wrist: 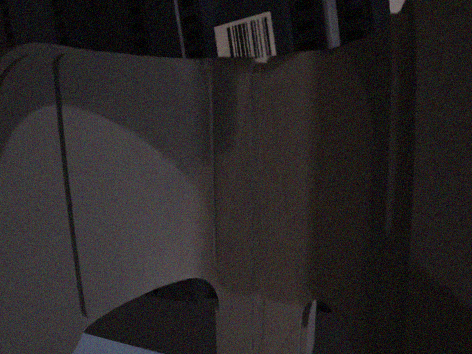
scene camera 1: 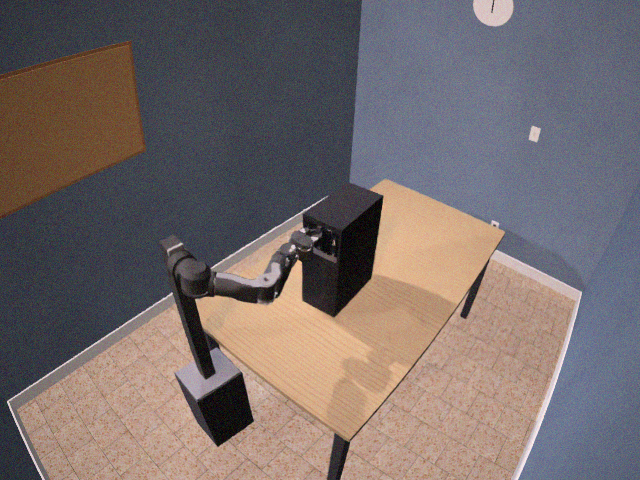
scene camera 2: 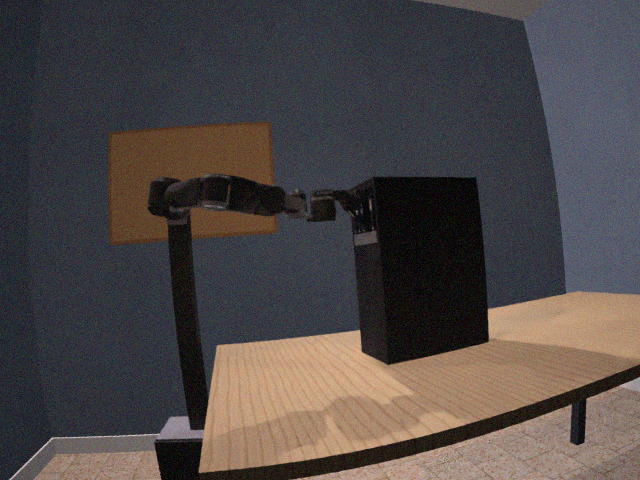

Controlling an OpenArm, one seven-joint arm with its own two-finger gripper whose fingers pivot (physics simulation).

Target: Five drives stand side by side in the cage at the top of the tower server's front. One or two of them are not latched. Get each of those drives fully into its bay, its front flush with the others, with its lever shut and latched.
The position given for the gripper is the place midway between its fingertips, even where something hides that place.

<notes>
In view: the gripper (scene camera 2: 359, 199), a black tower server (scene camera 2: 422, 291) and an arm's post (scene camera 2: 180, 239).
The gripper is seen too in the wrist view (wrist: 277, 218). The black tower server shows as well in scene camera 1 (scene camera 1: 353, 212).
</notes>
